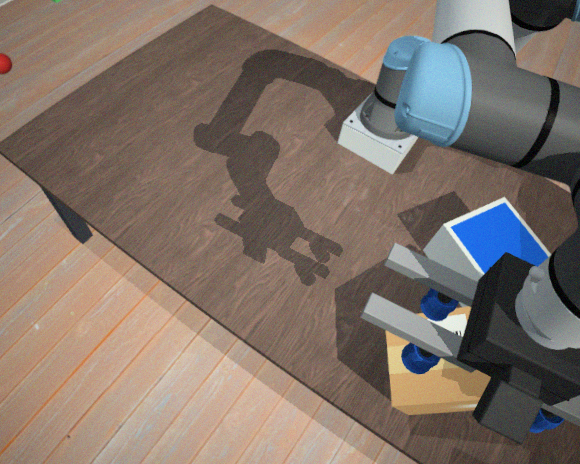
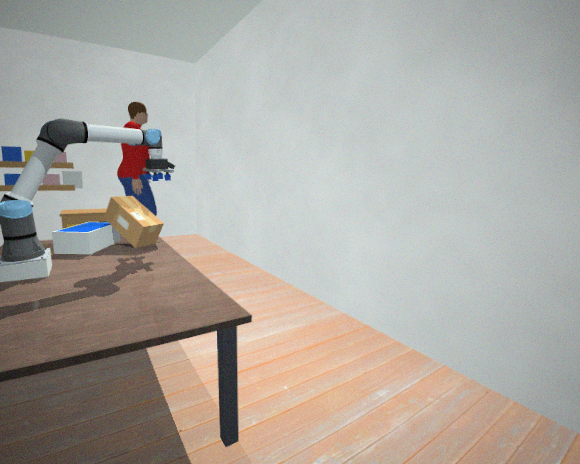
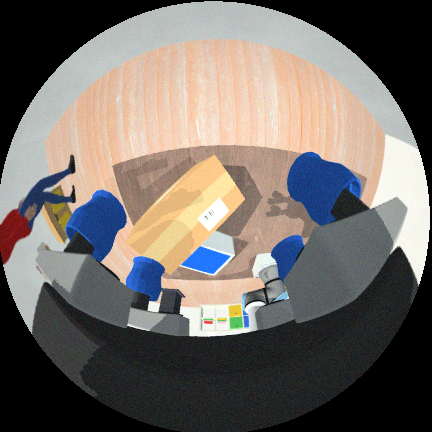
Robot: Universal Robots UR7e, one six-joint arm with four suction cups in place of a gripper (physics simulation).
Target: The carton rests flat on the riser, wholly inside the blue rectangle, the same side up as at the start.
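Frame: origin at the arm's base, x ahead, y left, z up, level; metres.
Seen in the pictures: end effector, tool point: [image 2: 158, 179] [image 3: 208, 235]; arm's base, origin of the base link: [image 1: 387, 120] [image 2: 24, 255] [image 3: 269, 270].
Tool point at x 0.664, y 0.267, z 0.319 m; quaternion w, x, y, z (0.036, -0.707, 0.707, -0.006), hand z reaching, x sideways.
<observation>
Pixels of each thing's top centre, then the offset from my tool point to it. Level surfaces: height alone.
- white-grey riser, middle of its top: [image 1: 525, 275] [image 3: 187, 255] [image 2: 88, 226] 0.366 m back, 0.165 m left, 0.278 m down
- blue rectangle, middle of its top: [image 1: 525, 275] [image 3: 187, 255] [image 2: 88, 226] 0.366 m back, 0.165 m left, 0.278 m down
- brown table, its level: 0.398 m down
The carton [image 1: 435, 392] [image 2: 135, 222] [image 3: 170, 220] is a tan box with pale tape and a white barcode label. It stands tilted beside the riser, with its low end on the table and its other end raised; what holds it up is hard to see. The white-grey riser [image 1: 450, 250] [image 2: 70, 242] [image 3: 222, 241] carries a blue rectangle [image 1: 495, 232] [image 2: 89, 227] [image 3: 205, 260], with no carton on it. My gripper [image 1: 490, 370] [image 2: 159, 176] [image 3: 213, 235], with four blue suction cups, is open and holds nothing. It hangs above the carton, apart from it.
The arm's white base [image 1: 372, 150] [image 2: 30, 267] [image 3: 263, 265] stands on the brown table [image 1: 150, 130] [image 2: 175, 300]. Beyond the table are a wooden case [image 2: 82, 214] [image 3: 57, 215] and a person in red [image 2: 134, 162] [image 3: 12, 230]. A red ball [image 1: 4, 63] is on the floor.
</observation>
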